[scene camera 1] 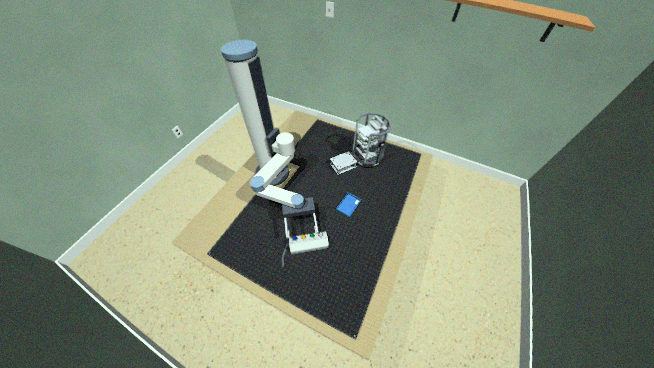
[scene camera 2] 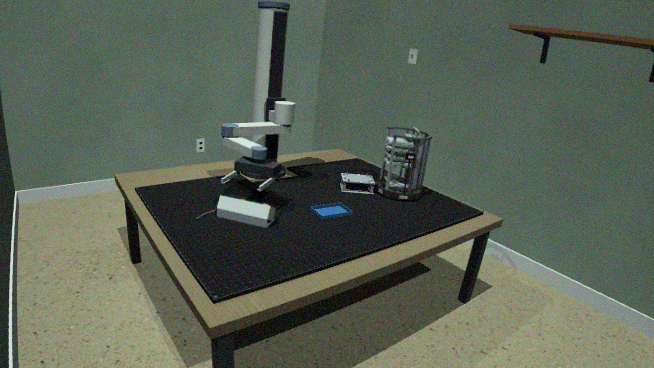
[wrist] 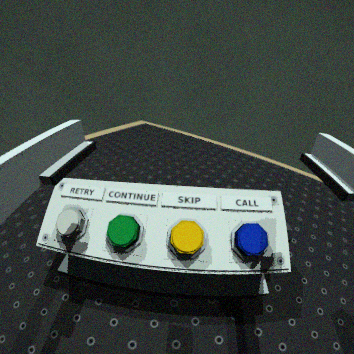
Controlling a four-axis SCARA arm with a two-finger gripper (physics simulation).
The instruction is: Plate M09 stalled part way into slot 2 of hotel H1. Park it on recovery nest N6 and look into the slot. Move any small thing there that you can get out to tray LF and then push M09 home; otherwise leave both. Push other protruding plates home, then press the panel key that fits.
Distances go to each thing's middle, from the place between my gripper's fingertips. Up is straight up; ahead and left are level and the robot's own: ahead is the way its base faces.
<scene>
My gripper is now 7 cm above the CALL button (wrist: 250,239), 5 cm past it and 1 cm to the left of it. Round my hand: CONTINUE button (wrist: 122,230): 7 cm below, 5 cm to the left, 3 cm ahead; round plate rack (scene camera 2: 401,180): 86 cm to the left, 8 cm ahead, 3 cm above; SKIP button (wrist: 186,236): 7 cm below, 2 cm to the left, 1 cm behind.
</scene>
